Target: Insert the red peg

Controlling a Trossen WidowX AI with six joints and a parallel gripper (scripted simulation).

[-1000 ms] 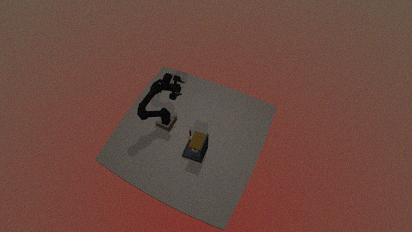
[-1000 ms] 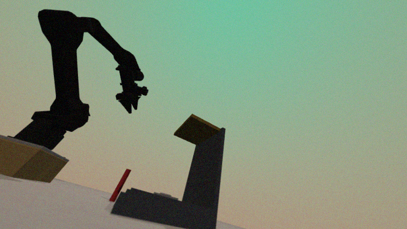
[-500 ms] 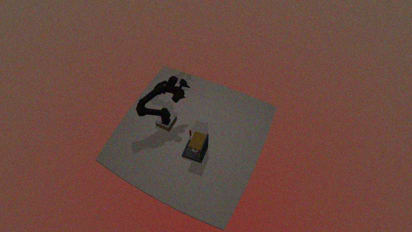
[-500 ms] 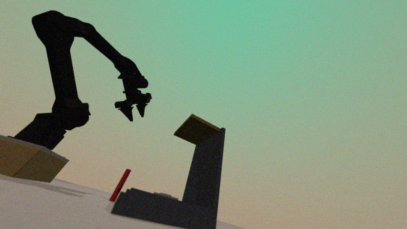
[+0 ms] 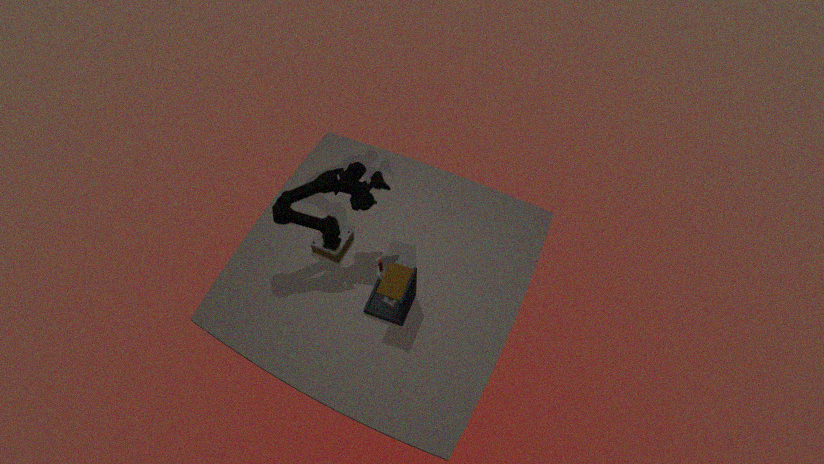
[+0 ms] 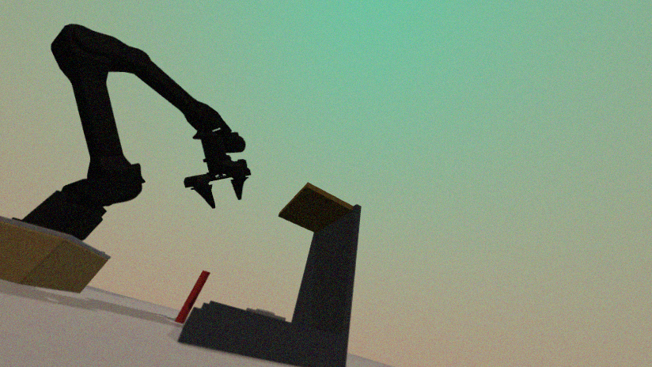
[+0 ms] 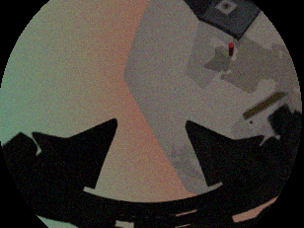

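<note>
Now: the red peg 25 cm below my gripper tip, 17 cm to the right of it and 4 cm ahead of it. From my gripper tip the other things lie so: back wall 30 cm to the right, 22 cm ahead, 18 cm below; then yellow roof 30 cm to the right, 17 cm ahead, 8 cm below.
</note>
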